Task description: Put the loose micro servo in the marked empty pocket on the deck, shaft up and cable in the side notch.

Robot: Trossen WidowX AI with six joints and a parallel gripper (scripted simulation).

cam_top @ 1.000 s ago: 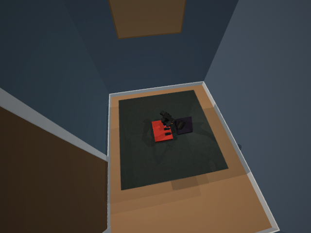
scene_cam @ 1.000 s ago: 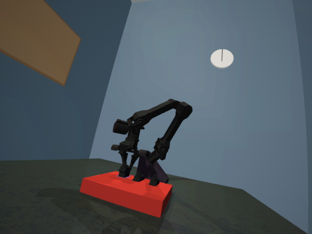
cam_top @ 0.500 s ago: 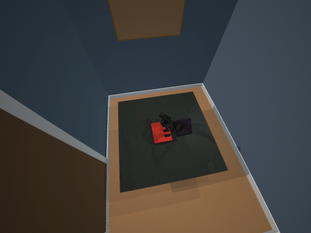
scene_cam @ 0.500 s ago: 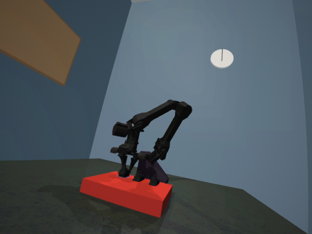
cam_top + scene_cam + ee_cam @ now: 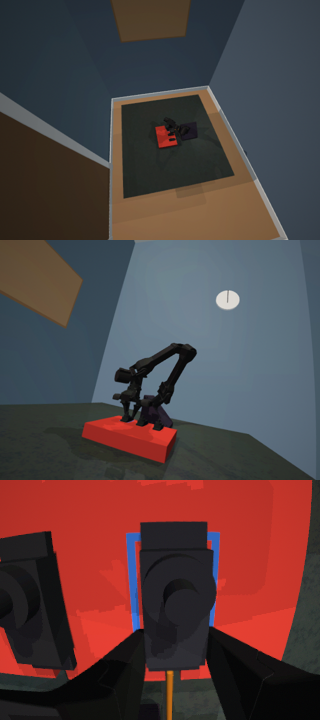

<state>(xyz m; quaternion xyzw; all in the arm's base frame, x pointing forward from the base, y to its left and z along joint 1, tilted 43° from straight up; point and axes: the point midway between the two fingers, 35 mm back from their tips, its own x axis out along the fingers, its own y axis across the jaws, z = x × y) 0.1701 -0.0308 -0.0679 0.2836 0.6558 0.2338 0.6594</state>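
The deck lies 130 mm ahead of my gripper tip, 70 mm to the left of it and 30 mm below it.
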